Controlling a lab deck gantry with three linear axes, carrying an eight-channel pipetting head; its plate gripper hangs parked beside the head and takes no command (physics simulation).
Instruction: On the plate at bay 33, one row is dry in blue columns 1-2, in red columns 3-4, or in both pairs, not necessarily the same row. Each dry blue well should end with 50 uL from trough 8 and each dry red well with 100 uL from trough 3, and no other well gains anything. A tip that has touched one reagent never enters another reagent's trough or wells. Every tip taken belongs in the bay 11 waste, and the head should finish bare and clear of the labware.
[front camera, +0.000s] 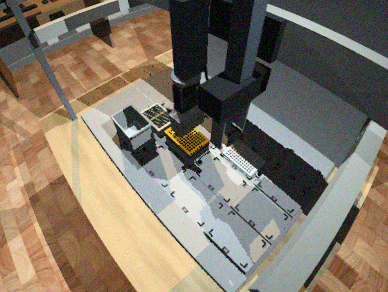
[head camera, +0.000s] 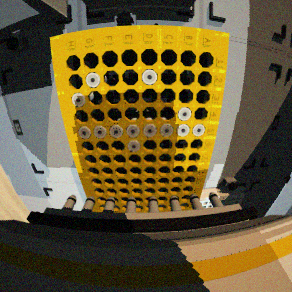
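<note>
The bare-looking eight-nozzle head (front camera: 189, 117) (head camera: 142, 202) hangs low over the yellow tip rack (front camera: 187, 140) (head camera: 65, 50), its nozzles across the rack's high-numbered end in the head view. Column 5 holds a full line of pale tips (head camera: 133, 131); single tips show at G2, D2, H3, B4 and E6, and the other clearly seen holes look dark. The white plate (front camera: 241, 161) stands right of the rack; its well contents are too small to tell. The parked plate gripper (front camera: 231, 137) hangs beside the head, fingers apart, nothing seen between them.
A tall open waste bin (front camera: 131, 122) stands at the left in the front view. A dark slotted block with a pale rim (front camera: 157, 117), which looks like the trough block, stands between bin and rack. A dark strip (front camera: 300, 167) runs along the deck's far right side.
</note>
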